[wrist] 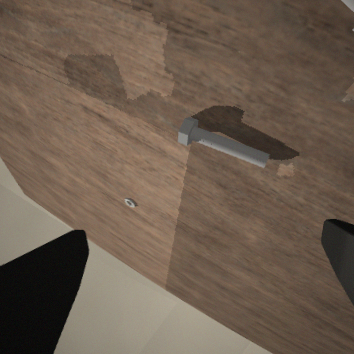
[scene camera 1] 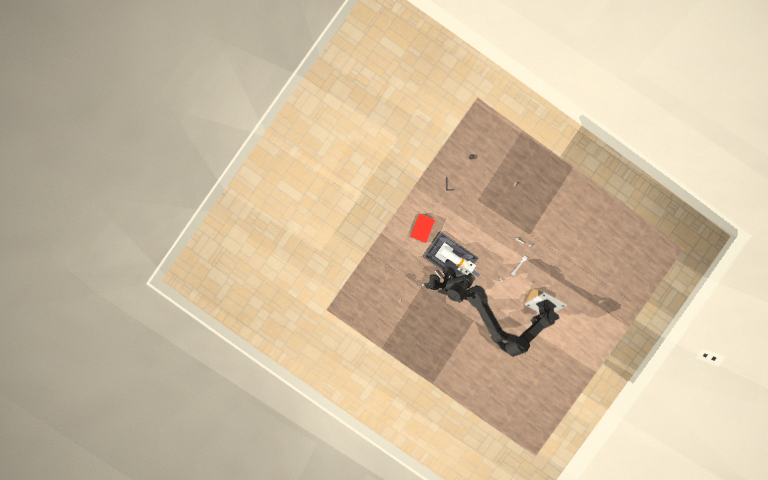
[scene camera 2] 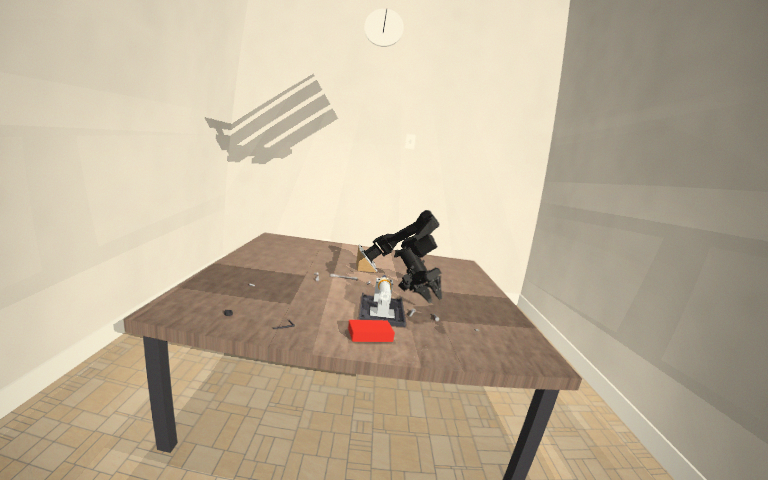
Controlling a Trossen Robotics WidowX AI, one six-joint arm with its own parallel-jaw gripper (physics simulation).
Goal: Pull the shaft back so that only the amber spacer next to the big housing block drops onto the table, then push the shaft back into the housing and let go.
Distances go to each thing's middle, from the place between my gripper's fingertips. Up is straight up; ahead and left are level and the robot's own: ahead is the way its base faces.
I see my gripper 220 mm to the left of the red block (scene camera 2: 360,330), 200 mm short of it and 40 mm above it.
